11 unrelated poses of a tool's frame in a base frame.
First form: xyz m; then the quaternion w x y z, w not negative.
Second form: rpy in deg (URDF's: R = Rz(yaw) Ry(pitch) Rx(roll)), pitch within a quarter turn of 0, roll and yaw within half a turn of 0; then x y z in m. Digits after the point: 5 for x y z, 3 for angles.
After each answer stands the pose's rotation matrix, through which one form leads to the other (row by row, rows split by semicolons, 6 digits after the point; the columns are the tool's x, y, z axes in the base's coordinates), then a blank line. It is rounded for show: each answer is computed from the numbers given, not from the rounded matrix.
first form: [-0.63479 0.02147 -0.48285 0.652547 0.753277 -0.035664 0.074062]
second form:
[97.998 -9.098 2.492 -0.63479 0.02147 -0.48285]
0.986486 -0.150387 0.065033; 0.042928 -0.145822 -0.988379; 0.158123 0.977814 -0.137395

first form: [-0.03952 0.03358 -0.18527 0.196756 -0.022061 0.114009 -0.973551]
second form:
[-13.336 0.109 -157.161 -0.03952 0.03358 -0.18527]
-0.921601 0.378074 0.087819; -0.388135 -0.896578 -0.213306; -0.001909 -0.230669 0.973030

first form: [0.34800 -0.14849 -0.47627 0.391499 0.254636 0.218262 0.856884]
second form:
[36.497 -15.396 125.786 0.34800 -0.14849 -0.47627]
-0.563778 -0.559784 0.607286; 0.782094 -0.598180 0.174671; 0.265488 0.573430 0.775044

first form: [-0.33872 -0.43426 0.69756 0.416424 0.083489 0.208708 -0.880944]
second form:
[-18.351 18.719 -132.450 -0.33872 -0.43426 0.69756]
-0.639242 0.768542 0.026724; -0.698842 -0.566064 -0.437253; -0.320920 -0.298186 0.898941

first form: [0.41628 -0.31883 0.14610 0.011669 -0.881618 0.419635 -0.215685]
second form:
[-167.465 -21.747 -53.324 0.41628 -0.31883 0.14610]
0.554773 -0.734882 0.390097; -0.744949 -0.647541 -0.160443; 0.370510 -0.201593 -0.906688

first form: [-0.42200 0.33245 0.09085 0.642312 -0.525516 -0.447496 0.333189]
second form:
[-87.226 -12.984 67.209 -0.42200 0.33245 0.09085]
0.377464 0.042310 -0.925057; 0.898356 0.225636 0.376889; 0.224672 -0.973293 0.047160

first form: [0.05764 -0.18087 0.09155 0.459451 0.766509 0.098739 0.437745]
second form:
[103.823 -35.474 42.828 0.05764 -0.18087 0.09155]
0.597260 -0.250876 0.761801; 0.553613 -0.558311 -0.617901; 0.580339 0.790791 -0.194569

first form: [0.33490 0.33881 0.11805 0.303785 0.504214 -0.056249 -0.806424]
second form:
[39.295 51.173 -119.315 0.33490 0.33881 0.11805]
-0.306966 0.433236 -0.847395; -0.546682 -0.809102 -0.215624; -0.779045 0.397066 0.485209

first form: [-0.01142 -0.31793 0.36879 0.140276 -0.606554 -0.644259 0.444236]
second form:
[-127.313 20.987 103.934 -0.01142 -0.31793 0.36879]
-0.224830 0.656924 -0.719654; 0.906187 -0.130506 -0.402236; -0.358158 -0.742576 -0.565954

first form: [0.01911 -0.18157 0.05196 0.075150 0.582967 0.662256 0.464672]
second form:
[128.380 -26.247 110.153 0.01911 -0.18157 0.05196]
-0.309005 0.702306 0.641313; 0.841986 -0.111540 0.527843; 0.442239 0.703083 -0.556865

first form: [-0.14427 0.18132 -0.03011 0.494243 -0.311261 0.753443 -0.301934]
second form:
[-113.342 33.835 -112.486 -0.14427 0.18132 -0.03011]
-0.317681 -0.170577 0.932728; -0.767492 0.623905 -0.147303; -0.556807 -0.762657 -0.329119

